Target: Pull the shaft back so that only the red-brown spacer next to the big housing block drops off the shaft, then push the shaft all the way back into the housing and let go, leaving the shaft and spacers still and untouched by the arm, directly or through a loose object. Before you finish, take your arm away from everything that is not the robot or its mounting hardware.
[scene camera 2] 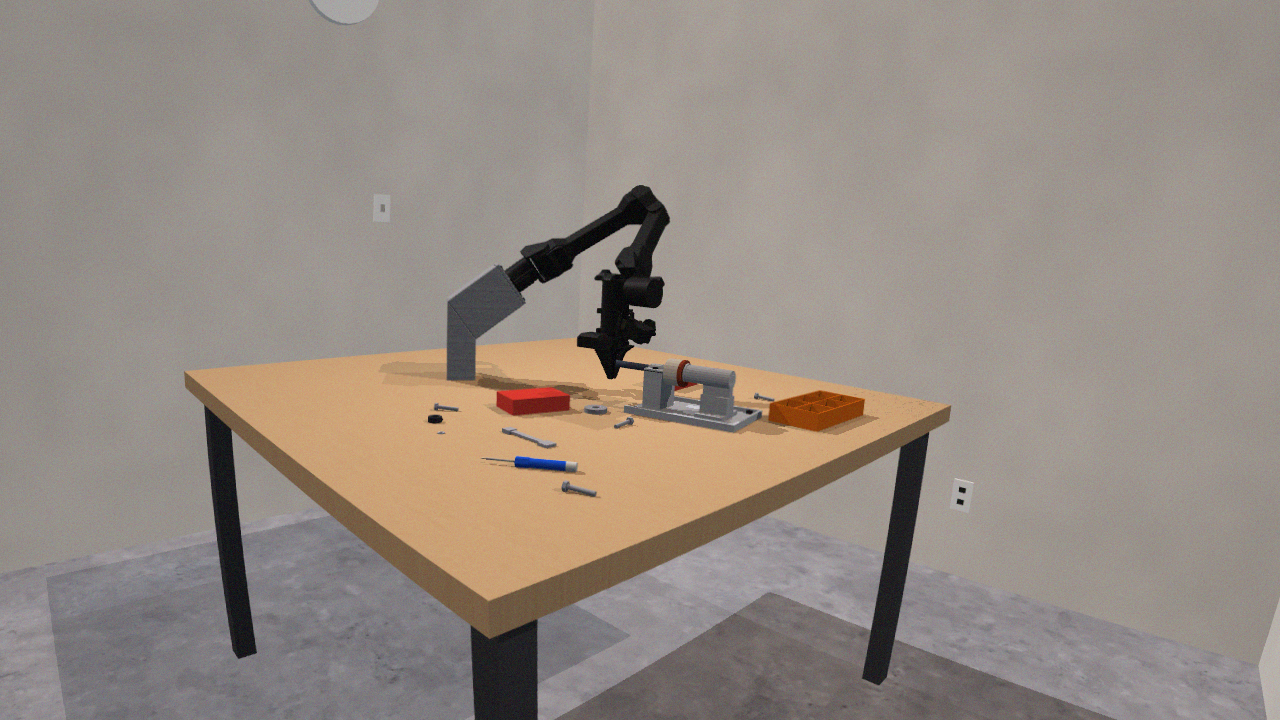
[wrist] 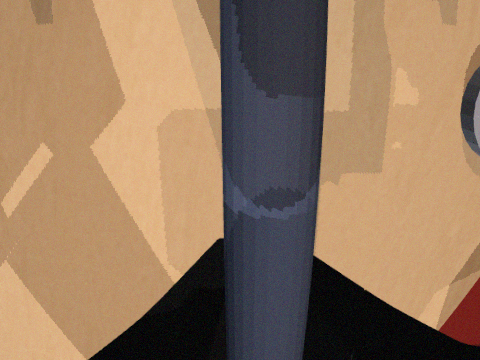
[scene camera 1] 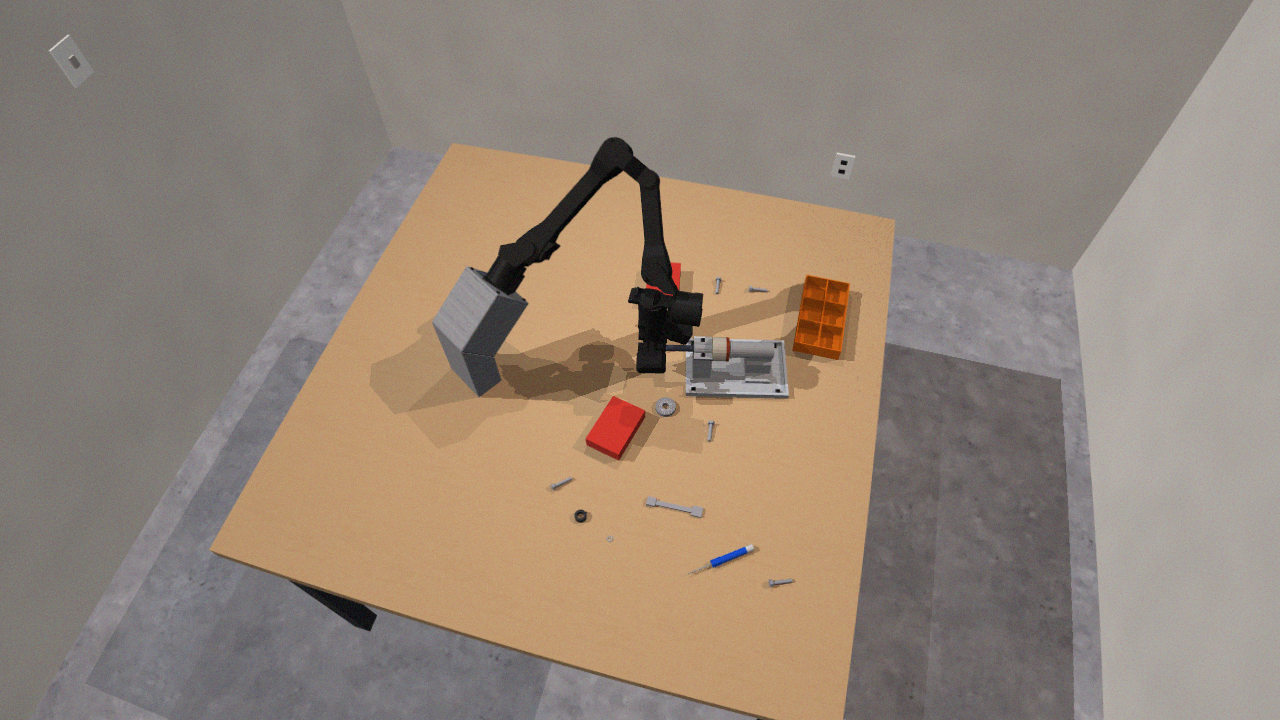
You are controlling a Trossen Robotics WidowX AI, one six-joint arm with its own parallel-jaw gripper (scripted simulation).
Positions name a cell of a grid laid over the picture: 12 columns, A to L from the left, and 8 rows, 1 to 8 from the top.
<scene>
my gripper: scene camera 2 F5; wrist G6; scene camera 1 G4
</scene>
